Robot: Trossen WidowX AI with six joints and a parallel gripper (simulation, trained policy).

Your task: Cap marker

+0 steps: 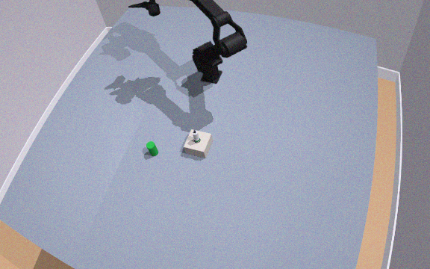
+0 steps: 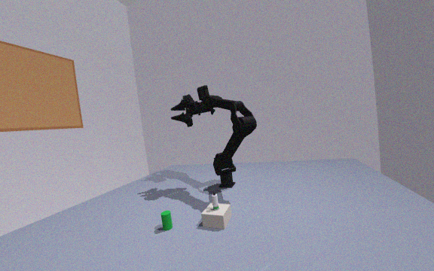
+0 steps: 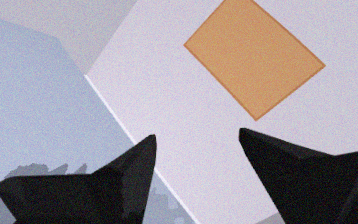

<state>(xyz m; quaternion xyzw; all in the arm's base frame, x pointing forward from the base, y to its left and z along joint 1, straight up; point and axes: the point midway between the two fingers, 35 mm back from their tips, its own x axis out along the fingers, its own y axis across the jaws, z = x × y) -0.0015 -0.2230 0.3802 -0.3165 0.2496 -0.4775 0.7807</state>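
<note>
Right now the green cap is 350 mm ahead of my gripper tip, 180 mm to the left of it and 350 mm below it. Also, from my gripper tip: holder block 290 mm ahead, 320 mm to the left, 360 mm below; then white marker 290 mm ahead, 320 mm to the left, 310 mm below.
</note>
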